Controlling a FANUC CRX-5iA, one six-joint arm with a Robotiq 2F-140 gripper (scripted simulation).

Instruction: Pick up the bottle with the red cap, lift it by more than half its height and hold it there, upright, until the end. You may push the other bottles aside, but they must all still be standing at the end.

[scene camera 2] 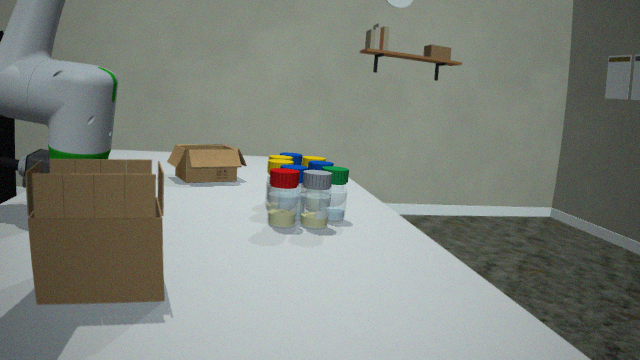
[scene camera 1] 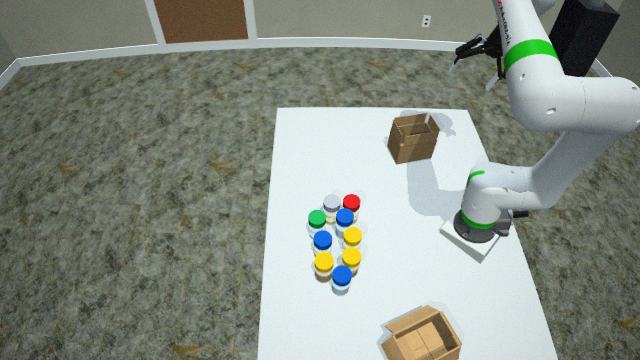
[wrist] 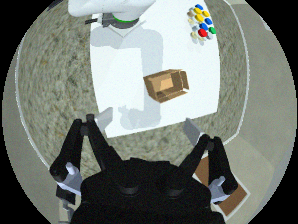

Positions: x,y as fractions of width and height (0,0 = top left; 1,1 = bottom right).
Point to a cardboard box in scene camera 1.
0.65,0.41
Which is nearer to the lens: the cardboard box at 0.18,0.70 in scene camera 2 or the green-capped bottle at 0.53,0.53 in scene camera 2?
The cardboard box.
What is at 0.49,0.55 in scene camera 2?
A grey-capped bottle.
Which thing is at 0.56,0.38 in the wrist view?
A cardboard box.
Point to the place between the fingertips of my gripper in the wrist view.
At 0.50,0.53
